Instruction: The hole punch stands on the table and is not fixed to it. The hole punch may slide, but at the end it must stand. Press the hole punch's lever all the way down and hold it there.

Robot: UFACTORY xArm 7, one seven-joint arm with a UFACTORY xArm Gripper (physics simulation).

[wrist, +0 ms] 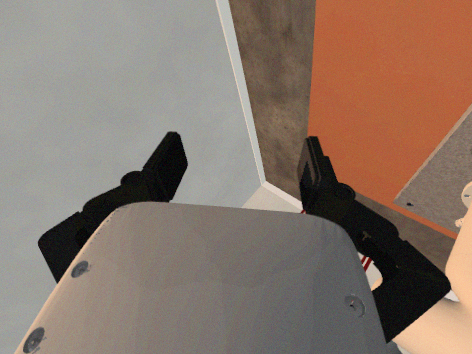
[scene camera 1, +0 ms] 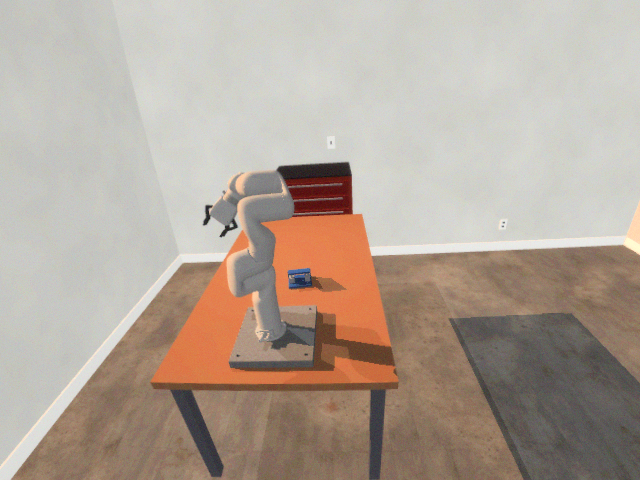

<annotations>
my gripper: wrist; scene camera 1
same spot on my gripper: (wrist: 411,284) = (scene camera 1: 236,224)
</annotations>
